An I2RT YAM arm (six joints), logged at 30 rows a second.
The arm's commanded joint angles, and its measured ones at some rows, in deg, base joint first. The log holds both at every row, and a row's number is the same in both.
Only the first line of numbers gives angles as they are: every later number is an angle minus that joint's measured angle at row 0.
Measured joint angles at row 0:
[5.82, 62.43, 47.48, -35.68, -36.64, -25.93]
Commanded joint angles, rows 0 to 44:
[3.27, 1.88, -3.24, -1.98, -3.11, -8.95]
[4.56, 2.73, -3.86, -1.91, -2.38, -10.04]
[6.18, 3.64, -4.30, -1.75, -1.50, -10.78]
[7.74, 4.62, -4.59, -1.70, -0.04, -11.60]
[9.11, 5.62, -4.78, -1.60, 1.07, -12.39]
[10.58, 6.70, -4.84, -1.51, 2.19, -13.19]
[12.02, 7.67, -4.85, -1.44, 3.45, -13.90]
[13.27, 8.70, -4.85, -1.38, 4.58, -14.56]
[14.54, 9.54, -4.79, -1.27, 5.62, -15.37]
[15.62, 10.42, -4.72, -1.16, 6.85, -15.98]
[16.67, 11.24, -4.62, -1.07, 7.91, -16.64]
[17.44, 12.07, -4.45, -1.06, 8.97, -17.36]
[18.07, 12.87, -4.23, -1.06, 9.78, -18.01]
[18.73, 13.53, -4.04, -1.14, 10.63, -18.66]
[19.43, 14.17, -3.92, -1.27, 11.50, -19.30]
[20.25, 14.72, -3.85, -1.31, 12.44, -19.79]
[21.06, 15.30, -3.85, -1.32, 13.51, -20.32]
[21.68, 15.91, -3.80, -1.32, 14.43, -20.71]
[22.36, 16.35, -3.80, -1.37, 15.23, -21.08]
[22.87, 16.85, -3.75, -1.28, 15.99, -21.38]
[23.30, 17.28, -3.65, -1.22, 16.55, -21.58]
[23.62, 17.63, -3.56, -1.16, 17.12, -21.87]
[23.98, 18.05, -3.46, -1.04, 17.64, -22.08]
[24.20, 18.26, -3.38, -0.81, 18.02, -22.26]
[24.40, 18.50, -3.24, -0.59, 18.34, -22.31]
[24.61, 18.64, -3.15, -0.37, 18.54, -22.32]
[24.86, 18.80, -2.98, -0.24, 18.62, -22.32]
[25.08, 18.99, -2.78, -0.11, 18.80, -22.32]
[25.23, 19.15, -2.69, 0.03, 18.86, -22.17]
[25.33, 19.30, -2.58, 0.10, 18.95, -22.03]
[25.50, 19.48, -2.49, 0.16, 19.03, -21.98]
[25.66, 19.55, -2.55, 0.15, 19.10, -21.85]
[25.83, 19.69, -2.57, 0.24, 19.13, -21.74]
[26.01, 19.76, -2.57, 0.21, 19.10, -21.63]
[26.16, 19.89, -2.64, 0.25, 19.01, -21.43]
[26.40, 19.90, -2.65, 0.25, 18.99, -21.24]
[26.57, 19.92, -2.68, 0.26, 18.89, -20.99]
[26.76, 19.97, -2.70, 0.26, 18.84, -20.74]
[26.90, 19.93, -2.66, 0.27, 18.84, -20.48]
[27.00, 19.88, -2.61, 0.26, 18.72, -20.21]
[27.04, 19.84, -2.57, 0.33, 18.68, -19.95]
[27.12, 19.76, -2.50, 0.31, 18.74, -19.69]
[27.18, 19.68, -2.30, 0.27, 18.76, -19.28]
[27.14, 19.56, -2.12, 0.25, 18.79, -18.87]
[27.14, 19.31, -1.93, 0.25, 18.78, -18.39]
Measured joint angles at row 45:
[26.78, 19.87, -4.32, -1.33, 19.08, -20.11]
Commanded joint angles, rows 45 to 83:
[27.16, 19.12, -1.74, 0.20, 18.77, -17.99]
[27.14, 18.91, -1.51, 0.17, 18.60, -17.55]
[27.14, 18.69, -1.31, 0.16, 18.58, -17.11]
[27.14, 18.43, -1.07, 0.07, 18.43, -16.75]
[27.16, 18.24, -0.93, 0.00, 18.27, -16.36]
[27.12, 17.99, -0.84, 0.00, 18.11, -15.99]
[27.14, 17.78, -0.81, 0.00, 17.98, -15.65]
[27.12, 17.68, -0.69, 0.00, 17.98, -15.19]
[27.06, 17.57, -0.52, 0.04, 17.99, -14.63]
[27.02, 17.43, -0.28, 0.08, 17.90, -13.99]
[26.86, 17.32, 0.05, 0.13, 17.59, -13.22]
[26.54, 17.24, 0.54, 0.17, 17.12, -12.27]
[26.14, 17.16, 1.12, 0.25, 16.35, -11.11]
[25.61, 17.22, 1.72, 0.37, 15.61, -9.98]
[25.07, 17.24, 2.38, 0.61, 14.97, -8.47]
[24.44, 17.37, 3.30, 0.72, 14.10, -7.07]
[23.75, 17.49, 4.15, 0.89, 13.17, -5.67]
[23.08, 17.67, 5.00, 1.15, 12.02, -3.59]
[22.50, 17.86, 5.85, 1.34, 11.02, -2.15]
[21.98, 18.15, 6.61, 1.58, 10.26, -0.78]
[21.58, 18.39, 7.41, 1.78, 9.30, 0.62]
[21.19, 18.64, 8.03, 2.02, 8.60, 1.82]
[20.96, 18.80, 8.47, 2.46, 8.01, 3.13]
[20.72, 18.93, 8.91, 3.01, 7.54, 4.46]
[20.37, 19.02, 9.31, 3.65, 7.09, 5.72]
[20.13, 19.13, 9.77, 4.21, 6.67, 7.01]
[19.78, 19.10, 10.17, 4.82, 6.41, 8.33]
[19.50, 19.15, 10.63, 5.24, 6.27, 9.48]
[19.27, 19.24, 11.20, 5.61, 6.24, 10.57]
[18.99, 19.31, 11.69, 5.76, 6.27, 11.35]
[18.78, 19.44, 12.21, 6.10, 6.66, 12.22]
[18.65, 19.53, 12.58, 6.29, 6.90, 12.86]
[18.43, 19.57, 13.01, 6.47, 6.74, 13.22]
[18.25, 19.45, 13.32, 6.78, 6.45, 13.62]
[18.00, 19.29, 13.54, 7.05, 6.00, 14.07]
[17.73, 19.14, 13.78, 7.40, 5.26, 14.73]
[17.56, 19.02, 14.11, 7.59, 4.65, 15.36]
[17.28, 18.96, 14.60, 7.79, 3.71, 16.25]
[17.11, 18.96, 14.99, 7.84, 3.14, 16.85]
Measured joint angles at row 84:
[17.99, 19.37, 11.57, 4.57, 6.99, 12.30]
